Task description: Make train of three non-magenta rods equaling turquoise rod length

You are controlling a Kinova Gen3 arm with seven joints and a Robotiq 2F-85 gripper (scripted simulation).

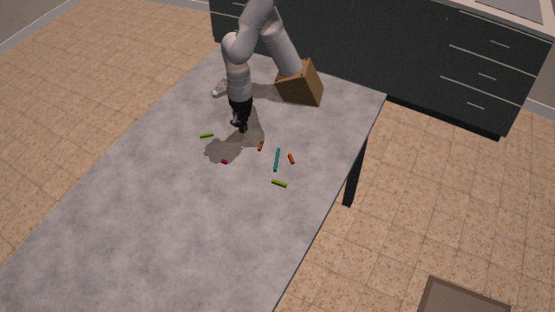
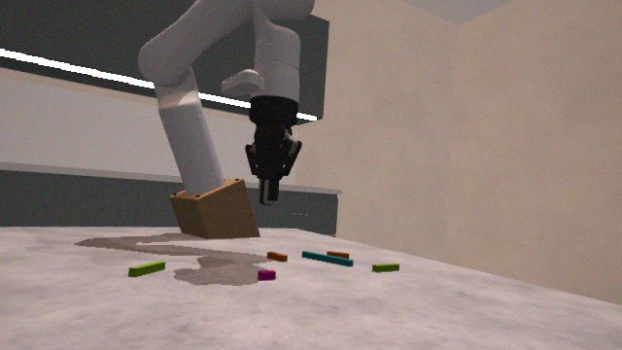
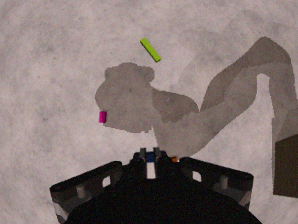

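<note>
Right now my hand is 80 mm short of the magenta rod, 50 mm to the left of it and 110 mm above it. Also, from my hand: blue rod (20 mm below); turquoise rod (20 mm ahead, 120 mm to the left, 110 mm below).
</note>
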